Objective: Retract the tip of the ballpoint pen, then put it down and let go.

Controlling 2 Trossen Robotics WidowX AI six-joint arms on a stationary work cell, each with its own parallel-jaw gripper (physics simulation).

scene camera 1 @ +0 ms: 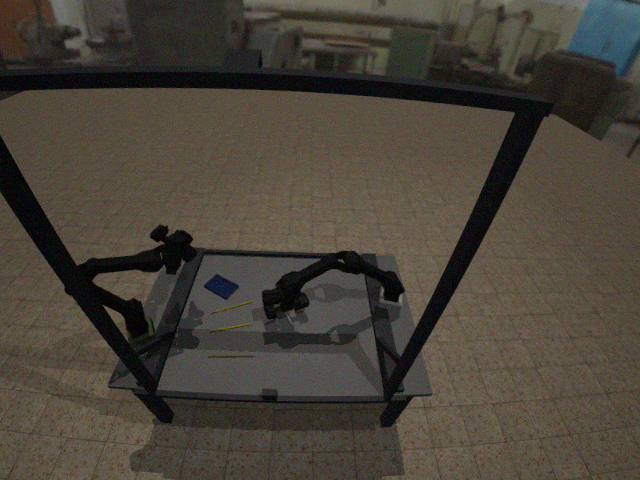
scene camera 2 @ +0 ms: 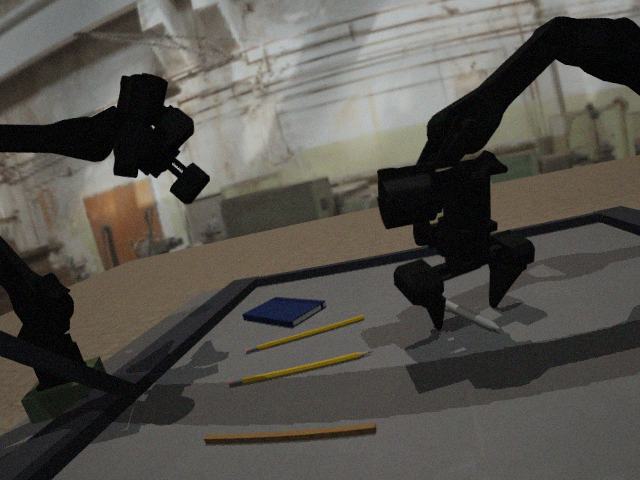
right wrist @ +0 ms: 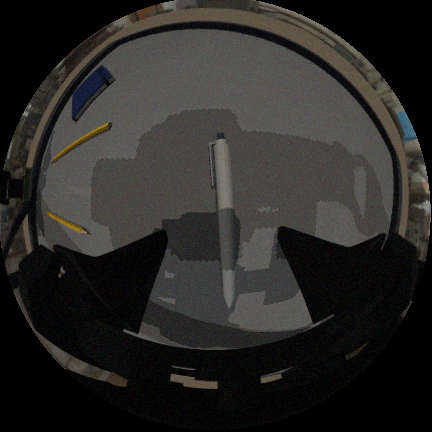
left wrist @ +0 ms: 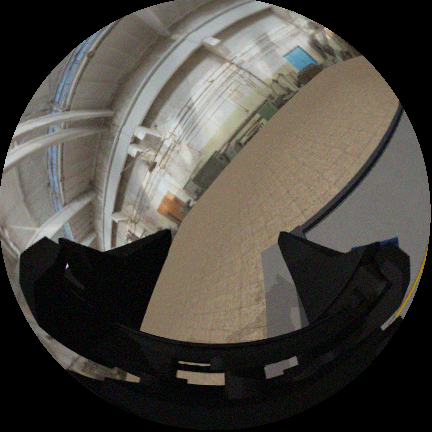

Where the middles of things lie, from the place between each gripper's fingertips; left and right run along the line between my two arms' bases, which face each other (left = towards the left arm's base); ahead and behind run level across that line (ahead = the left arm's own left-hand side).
The ballpoint pen (right wrist: 222, 175) lies 10 mm above my right hand. The rest, counted from my right hand: orange stick (scene camera 2: 362, 429): 240 mm to the left, 170 mm behind; blue block (scene camera 2: 288, 312): 280 mm to the left, 190 mm ahead, 10 mm above.
The blue block is 40 mm behind my left hand, 140 mm to the right of it and 320 mm below it. Round my left hand: ballpoint pen: 220 mm behind, 420 mm to the right, 320 mm below; then orange stick: 400 mm behind, 180 mm to the right, 320 mm below.
